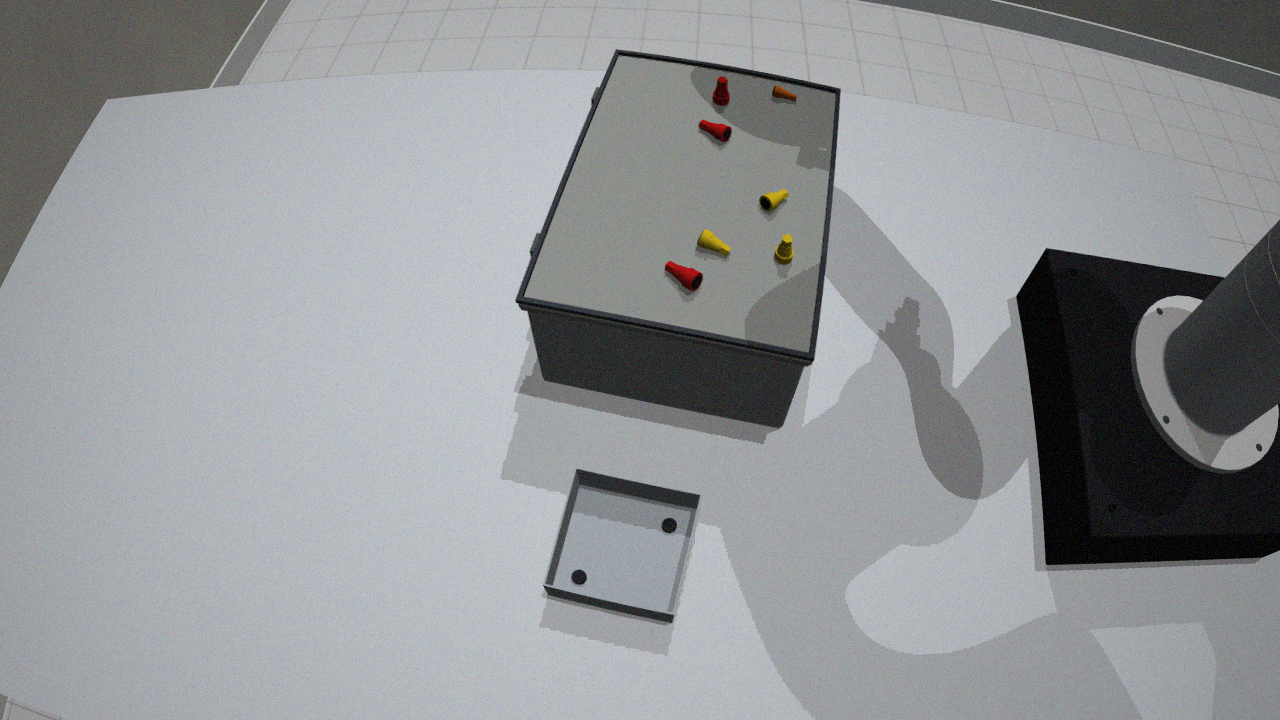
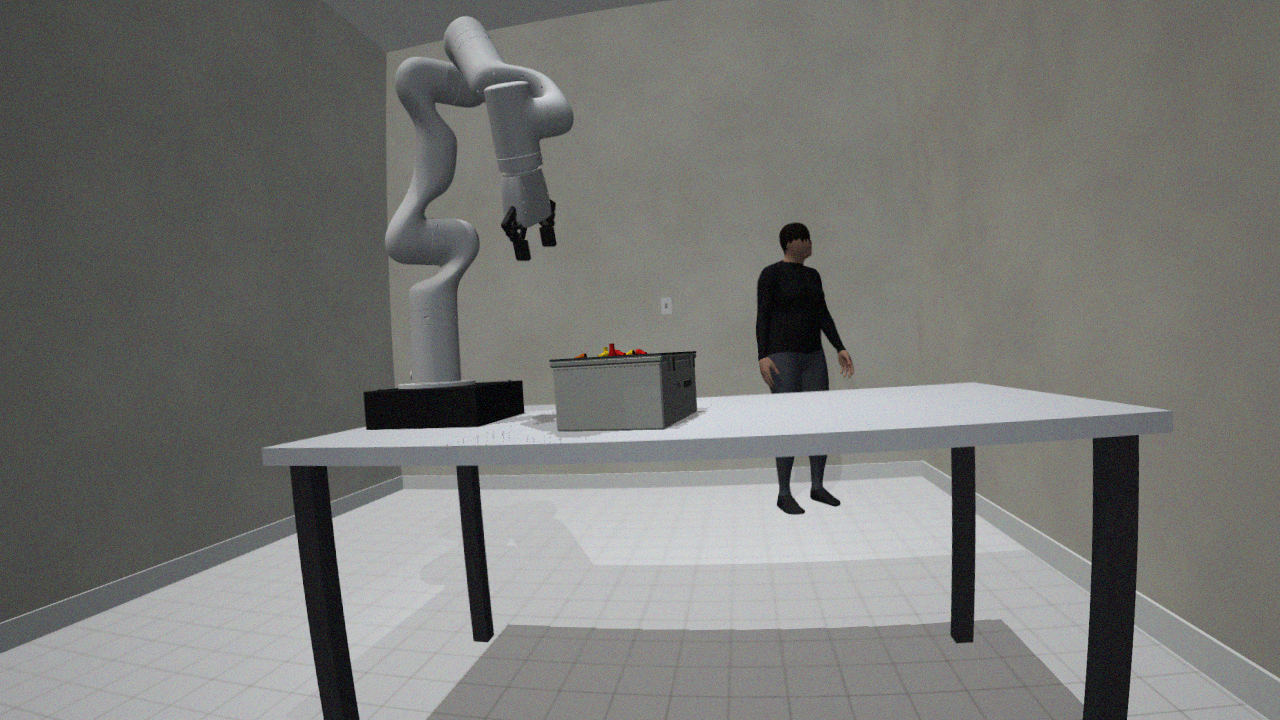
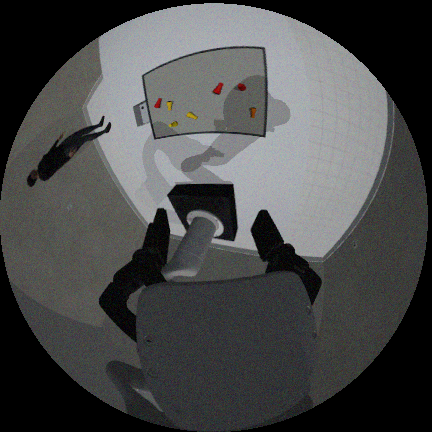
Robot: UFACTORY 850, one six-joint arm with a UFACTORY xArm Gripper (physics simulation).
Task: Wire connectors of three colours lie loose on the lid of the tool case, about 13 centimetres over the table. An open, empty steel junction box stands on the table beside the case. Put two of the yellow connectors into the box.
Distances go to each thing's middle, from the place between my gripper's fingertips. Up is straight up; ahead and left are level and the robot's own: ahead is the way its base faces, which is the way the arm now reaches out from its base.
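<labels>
Tool case [image 1: 643, 182]: my hand 11 cm to the right of it, 14 cm short of it, 28 cm above it. Steel junction box [image 1: 622, 544], from my hand: a fair way ahead, far to the left, far below. Nearest to my hand of the things named here, going by their middles: the tool case.
</labels>
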